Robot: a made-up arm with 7 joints.
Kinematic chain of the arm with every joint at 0, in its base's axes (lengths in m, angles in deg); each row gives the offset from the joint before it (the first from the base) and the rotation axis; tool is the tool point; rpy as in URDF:
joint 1: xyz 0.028 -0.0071 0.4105 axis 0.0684 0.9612 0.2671
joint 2: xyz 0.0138 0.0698 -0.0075 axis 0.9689 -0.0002 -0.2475
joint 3: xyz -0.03 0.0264 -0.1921 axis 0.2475 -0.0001 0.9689
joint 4: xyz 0.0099 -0.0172 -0.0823 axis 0.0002 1 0
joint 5: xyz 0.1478 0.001 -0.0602 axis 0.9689 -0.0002 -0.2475
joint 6: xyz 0.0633 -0.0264 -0.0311 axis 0.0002 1 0
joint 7: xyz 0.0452 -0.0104 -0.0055 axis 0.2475 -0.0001 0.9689
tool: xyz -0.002 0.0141 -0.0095 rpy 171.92 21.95 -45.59
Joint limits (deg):
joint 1: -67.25..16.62
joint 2: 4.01..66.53
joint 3: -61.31..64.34
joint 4: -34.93..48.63
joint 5: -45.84..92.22
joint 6: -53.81..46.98
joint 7: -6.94..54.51
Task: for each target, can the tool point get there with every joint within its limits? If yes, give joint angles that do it. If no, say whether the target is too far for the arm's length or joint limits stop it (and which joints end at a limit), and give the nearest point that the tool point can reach.
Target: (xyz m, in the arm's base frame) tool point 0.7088 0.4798 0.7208
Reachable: no: too far | nearest point 0.4562 0.3686 0.5646 | short by 0.317 m
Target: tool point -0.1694 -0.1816 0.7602
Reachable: no: joint limits stop it (at a limit: joint 1, joint 2, joint 4, joint 5, joint 7) | nearest point 0.1934 -0.1695 0.4401 | short by 0.484 m
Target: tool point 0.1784 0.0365 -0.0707
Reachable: yes | joints 0.36 9.88 -20.09 24.46 9.50 -14.33 7.21
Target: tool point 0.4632 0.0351 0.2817
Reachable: yes | joints -41.06 18.84 -11.65 -6.42 61.39 1.86 36.96
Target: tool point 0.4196 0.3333 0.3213
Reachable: yes | joints -28.56 46.53 23.52 9.96 2.96 -21.12 25.08
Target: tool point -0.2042 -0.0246 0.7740
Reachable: no: joint limits stop it (at a limit: joint 1, joint 2, joint 3, joint 4, joint 5, joint 7) | nearest point 0.0735 0.2371 0.6636 | short by 0.397 m
